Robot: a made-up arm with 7 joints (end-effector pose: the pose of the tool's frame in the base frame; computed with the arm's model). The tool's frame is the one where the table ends. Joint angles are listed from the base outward.
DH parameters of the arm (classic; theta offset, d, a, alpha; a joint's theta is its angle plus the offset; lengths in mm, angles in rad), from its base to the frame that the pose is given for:
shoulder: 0 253.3 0 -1.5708
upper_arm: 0 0 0 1.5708
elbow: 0 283.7 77.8 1.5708
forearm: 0 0 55.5 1.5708
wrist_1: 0 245.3 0 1.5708
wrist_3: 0 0 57.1 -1.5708
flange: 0 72.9 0 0
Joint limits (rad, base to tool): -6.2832..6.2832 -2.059..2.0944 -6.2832..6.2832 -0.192..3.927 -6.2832..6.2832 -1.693..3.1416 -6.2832..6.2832
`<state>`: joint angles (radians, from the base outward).
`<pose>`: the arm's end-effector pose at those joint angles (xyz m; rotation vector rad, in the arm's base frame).
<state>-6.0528 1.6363 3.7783 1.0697 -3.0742 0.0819 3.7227</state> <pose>0.1974 -0.1782 0.5338 0.5422 -0.4708 0.6871</pose>
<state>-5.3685 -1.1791 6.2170 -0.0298 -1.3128 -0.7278 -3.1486</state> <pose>-0.0371 0.0798 0.4034 -1.6512 0.3997 0.4062</pose>
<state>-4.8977 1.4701 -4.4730 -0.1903 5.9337 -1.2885 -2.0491</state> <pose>-0.1490 0.0724 0.3274 0.6218 -0.8933 -0.3592</pose>
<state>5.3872 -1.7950 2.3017 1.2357 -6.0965 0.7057 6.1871</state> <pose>0.1438 0.3128 -0.0658 1.1900 1.3590 0.1928</pose>
